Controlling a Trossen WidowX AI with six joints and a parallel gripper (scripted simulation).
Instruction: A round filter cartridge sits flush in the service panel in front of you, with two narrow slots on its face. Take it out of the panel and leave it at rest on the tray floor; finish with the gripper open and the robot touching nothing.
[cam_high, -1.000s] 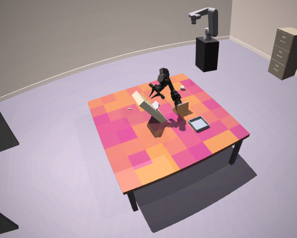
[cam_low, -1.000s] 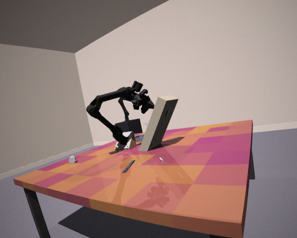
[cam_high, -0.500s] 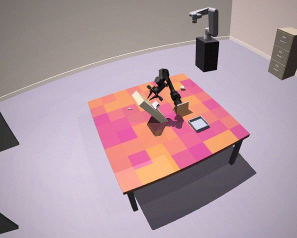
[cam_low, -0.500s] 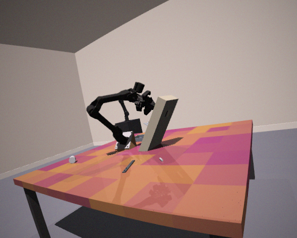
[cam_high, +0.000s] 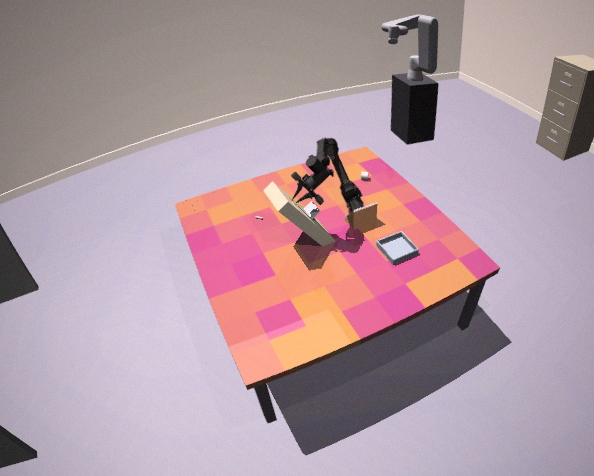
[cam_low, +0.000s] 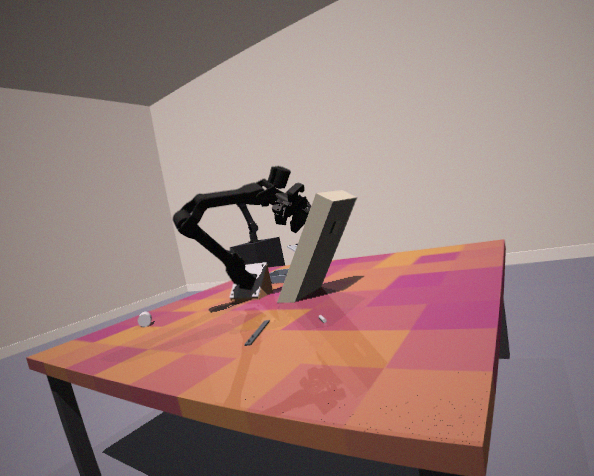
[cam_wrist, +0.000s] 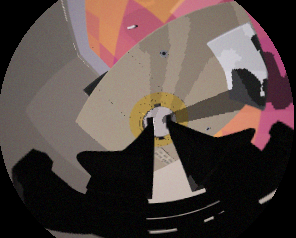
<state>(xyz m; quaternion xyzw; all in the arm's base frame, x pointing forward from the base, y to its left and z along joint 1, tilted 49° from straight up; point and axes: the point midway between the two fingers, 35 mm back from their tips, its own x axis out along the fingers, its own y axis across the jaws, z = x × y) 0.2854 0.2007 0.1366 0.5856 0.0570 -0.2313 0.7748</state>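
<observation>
Now: the round grey filter cartridge 20 mm ahead of my gripper tip and 10 mm below it. From my gripper tip the other things lie so: cream service panel: 90 mm below, 30 mm behind; then grey tray: 420 mm behind, 240 mm to the left, 230 mm below; then small white peg: 250 mm to the right, 240 mm below, 130 mm ahead.
</observation>
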